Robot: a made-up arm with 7 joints.
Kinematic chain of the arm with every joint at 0, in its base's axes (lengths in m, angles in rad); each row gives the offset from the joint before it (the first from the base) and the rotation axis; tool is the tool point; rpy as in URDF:
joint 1: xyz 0 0 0.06 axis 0.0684 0.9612 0.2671
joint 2: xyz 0 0.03 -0.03 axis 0.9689 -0.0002 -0.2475
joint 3: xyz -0.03 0 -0.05 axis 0.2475 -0.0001 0.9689
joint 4: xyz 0 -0.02 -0.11 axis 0.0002 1 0
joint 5: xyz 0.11 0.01 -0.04 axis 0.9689 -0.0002 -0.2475
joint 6: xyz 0.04 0.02 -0.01 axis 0.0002 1 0
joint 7: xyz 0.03 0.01 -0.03 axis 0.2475 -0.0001 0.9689
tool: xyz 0 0.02 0.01 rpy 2.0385 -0.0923 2.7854
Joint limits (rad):
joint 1: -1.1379..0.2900
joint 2: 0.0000..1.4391
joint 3: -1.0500..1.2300
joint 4: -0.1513..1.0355
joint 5: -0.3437..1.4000
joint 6: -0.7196..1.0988
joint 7: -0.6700..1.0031
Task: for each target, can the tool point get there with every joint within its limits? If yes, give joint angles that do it. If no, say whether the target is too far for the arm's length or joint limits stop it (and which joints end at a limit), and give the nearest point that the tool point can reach.
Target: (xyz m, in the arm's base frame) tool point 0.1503 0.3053 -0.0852
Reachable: yes | joints -0.4135 0.7859 0.6366 0.7135 -0.1405 -0.3166 0.7886
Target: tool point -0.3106 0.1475 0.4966
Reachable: no: too far | nearest point -0.0545 0.1769 0.2255 | short by 0.374 m
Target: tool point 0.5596 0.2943 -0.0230
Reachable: no: too far | nearest point 0.3483 0.1993 -0.0150 | short by 0.232 m
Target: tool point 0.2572 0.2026 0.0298
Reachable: yes | joints -0.5457 1.0789 0.0406 0.3069 0.5098 -0.2105 -0.2004
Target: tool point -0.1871 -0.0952 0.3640
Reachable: no: joint limits stop it (at a limit: joint 1, joint 2, joint 4, joint 6, joint 7) | nearest point -0.0266 0.1463 0.2363 | short by 0.317 m
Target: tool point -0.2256 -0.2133 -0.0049
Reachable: no: joint limits stop it (at a limit: joint 1, joint 3, joint 4, joint 5, joint 6, joint 7) | nearest point 0.0056 -0.1540 -0.1125 | short by 0.262 m
